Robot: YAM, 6 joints.
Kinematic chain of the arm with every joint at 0, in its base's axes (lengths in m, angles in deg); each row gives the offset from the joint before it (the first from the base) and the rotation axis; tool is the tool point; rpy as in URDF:
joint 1: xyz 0 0 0.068 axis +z
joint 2: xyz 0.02 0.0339 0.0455 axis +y
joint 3: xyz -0.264 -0.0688 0 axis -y
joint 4: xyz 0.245 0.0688 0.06 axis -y
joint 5: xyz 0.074 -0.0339 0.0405 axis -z
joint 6: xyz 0.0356 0 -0.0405 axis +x
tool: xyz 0 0 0 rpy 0 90 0
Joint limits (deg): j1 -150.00..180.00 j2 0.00..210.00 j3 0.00..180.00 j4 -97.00..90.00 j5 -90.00..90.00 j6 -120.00..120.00
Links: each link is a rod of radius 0.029 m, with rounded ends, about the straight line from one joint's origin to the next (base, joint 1, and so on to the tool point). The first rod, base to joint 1, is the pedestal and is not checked.
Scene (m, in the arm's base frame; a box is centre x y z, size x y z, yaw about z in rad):
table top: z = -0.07
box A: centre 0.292 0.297 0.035 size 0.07 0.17 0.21 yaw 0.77
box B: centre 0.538 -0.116 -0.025 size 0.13 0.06 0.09 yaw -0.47
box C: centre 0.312 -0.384 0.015 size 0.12 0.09 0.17 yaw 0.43
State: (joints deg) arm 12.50 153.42 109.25 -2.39 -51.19 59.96
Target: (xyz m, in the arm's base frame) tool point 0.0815 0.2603 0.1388
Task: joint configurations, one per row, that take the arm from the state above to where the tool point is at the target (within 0.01 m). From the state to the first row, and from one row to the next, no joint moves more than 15 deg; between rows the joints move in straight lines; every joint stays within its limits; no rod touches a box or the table.
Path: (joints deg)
1: 11.68 145.11 96.17 -8.28 -48.25 63.78
2: 10.86 136.81 83.09 -14.16 -45.31 67.60
3: 10.04 128.50 70.01 -20.05 -42.37 71.42
4: 9.23 120.20 56.93 -25.94 -39.44 75.24
5: 8.41 111.89 43.85 -31.83 -36.50 79.06
6: 7.59 103.59 30.77 -37.71 -33.56 82.88
7: 22.23 102.38 35.64 -38.10 -40.12 77.15
8: 36.86 101.17 40.51 -38.49 -46.69 71.42
9: 51.50 99.97 45.38 -38.88 -53.25 65.69
10: 66.14 98.76 50.25 -39.26 -59.82 59.96

